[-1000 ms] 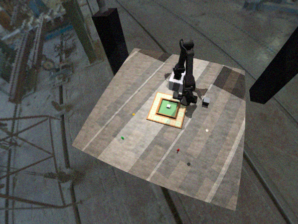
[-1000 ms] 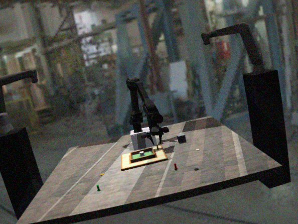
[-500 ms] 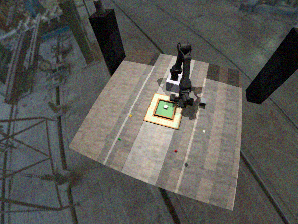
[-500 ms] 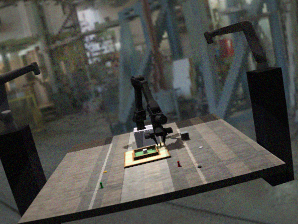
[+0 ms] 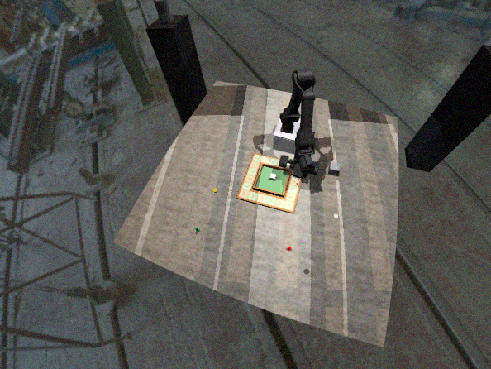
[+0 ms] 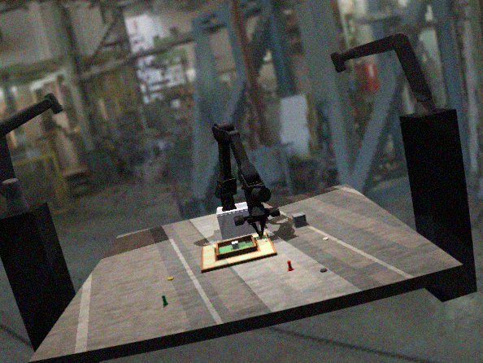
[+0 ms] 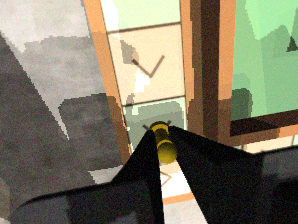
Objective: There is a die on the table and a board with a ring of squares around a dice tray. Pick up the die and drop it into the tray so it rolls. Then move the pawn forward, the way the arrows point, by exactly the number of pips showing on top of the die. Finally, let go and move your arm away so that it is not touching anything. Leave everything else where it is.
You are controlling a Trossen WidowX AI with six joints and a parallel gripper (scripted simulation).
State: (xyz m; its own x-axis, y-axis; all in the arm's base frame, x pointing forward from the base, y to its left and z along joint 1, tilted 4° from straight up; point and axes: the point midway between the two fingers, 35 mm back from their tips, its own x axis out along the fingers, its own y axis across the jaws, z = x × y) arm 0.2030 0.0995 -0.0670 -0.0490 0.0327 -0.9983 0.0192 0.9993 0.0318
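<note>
The white die lies 50 mm ahead of my gripper tip and 110 mm to the right of it. Also, from my gripper tip: grey cube: 80 mm behind, 180 mm to the left; then yellow pawn: 10 mm above; then white disc: 170 mm ahead, 230 mm to the left, 20 mm below.
</note>
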